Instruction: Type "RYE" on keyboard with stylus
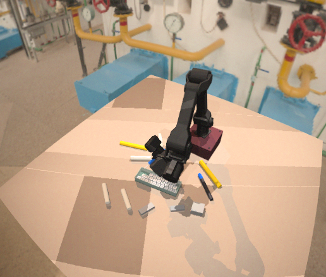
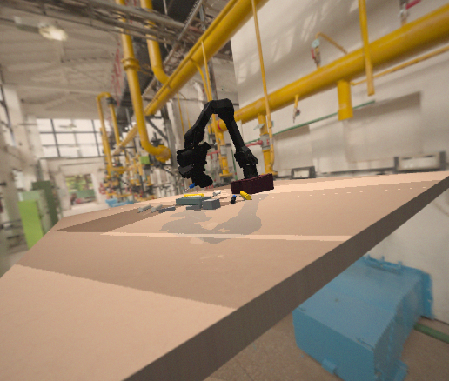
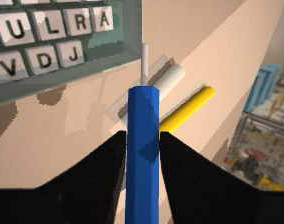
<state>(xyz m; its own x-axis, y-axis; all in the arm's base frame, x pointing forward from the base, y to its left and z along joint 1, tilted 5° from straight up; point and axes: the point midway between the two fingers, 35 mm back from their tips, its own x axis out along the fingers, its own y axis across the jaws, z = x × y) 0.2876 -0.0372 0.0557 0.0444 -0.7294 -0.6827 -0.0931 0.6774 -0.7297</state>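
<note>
Right now the blue stylus is 1 cm below my gripper tip and 1 cm ahead of it. Round my gripper tip: grey block 26 cm to the left, 7 cm below, 4 cm ahead.
</note>
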